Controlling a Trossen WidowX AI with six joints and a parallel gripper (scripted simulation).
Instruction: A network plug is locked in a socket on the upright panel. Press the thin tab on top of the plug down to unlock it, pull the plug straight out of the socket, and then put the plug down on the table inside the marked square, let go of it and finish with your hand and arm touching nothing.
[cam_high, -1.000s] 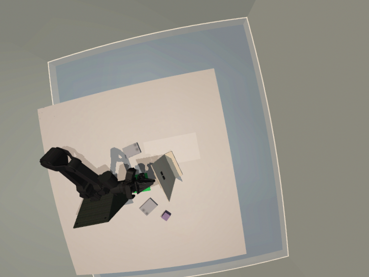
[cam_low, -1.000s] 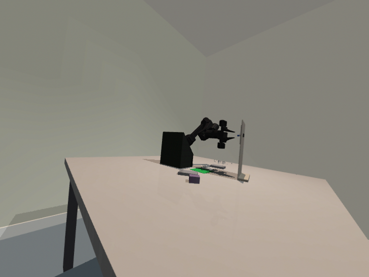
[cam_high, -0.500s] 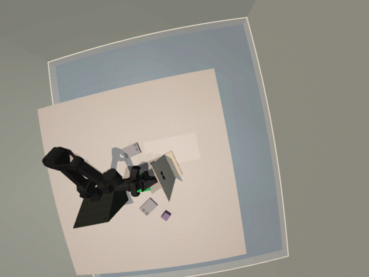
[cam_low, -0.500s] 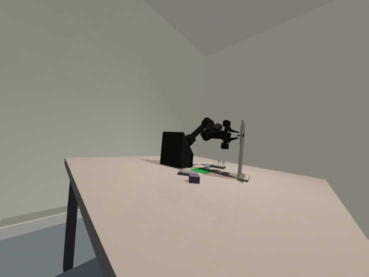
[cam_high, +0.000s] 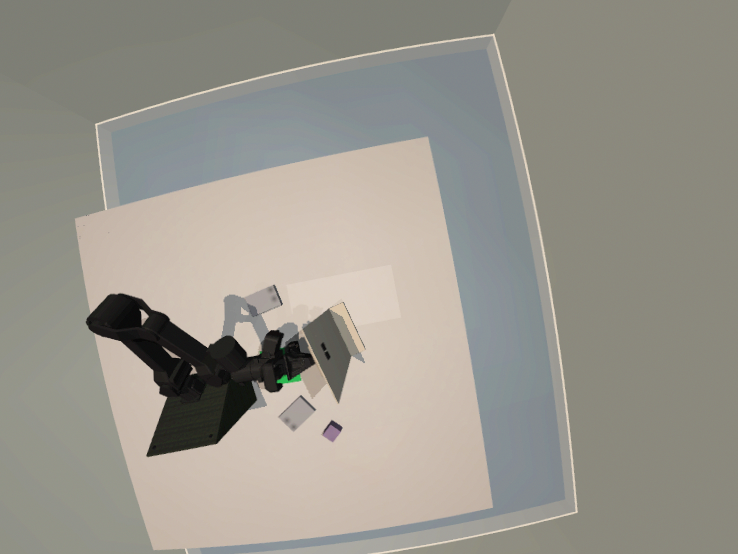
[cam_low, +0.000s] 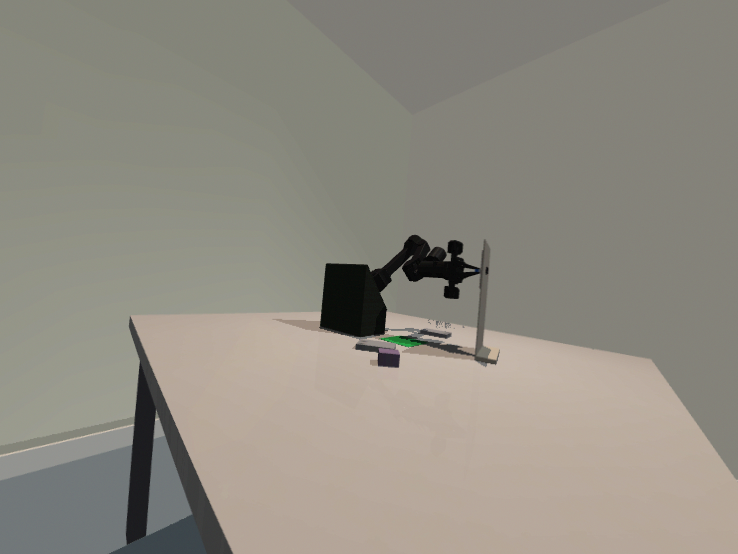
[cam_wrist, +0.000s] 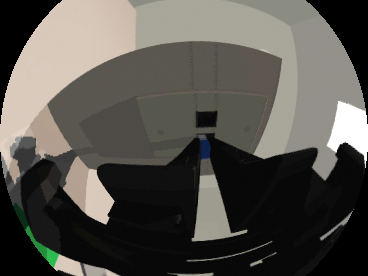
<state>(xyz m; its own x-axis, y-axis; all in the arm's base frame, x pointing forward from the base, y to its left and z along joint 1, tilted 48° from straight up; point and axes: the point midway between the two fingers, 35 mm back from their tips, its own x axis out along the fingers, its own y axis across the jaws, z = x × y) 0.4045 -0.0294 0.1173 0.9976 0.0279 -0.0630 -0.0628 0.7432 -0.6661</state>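
Now: gripper tip 20 cm past the green marked square, 7 cm to the left of it and 25 cm above it. Also, from my gripper tip: upright panel (2 cm ahead, 1 cm to the left, 10 cm below); then network plug (right at my gripper tip); then purple cube (8 cm behind, 32 cm to the right, 24 cm below).
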